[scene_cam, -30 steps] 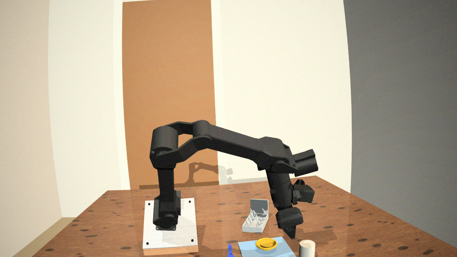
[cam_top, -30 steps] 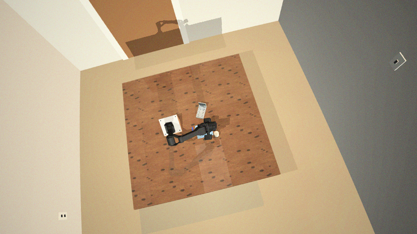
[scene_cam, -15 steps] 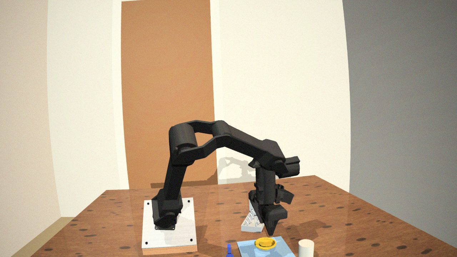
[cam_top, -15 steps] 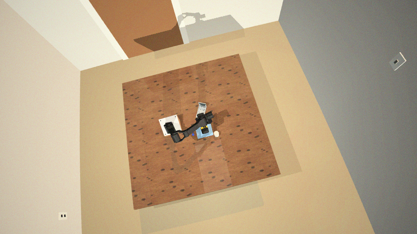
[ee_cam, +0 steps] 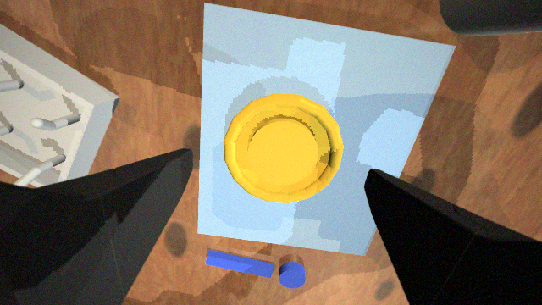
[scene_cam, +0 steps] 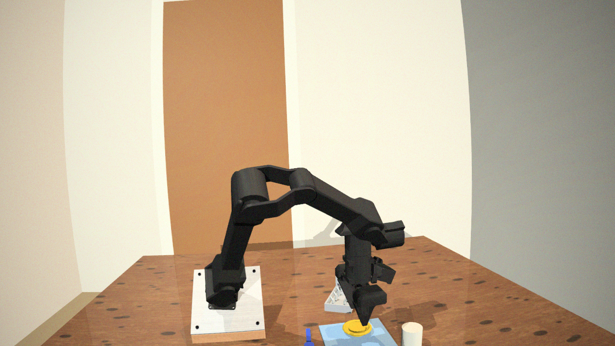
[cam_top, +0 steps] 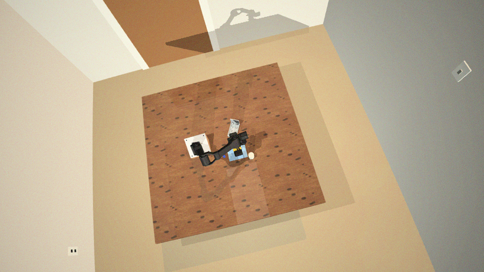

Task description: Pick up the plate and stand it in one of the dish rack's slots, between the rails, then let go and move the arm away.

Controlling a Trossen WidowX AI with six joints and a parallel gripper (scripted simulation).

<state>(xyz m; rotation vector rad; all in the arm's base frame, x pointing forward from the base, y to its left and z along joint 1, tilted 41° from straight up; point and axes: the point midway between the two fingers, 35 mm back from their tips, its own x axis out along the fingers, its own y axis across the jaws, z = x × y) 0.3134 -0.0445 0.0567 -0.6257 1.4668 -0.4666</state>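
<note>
Right now the yellow plate is 3 cm below my gripper tip. Also, from my gripper tip: cream cylinder (10 cm ahead, 8 cm to the right, 2 cm below); then light blue mat (1 cm behind, 2 cm to the right, 4 cm below); then blue spoon (12 cm behind, 1 cm to the right, 4 cm below).
</note>
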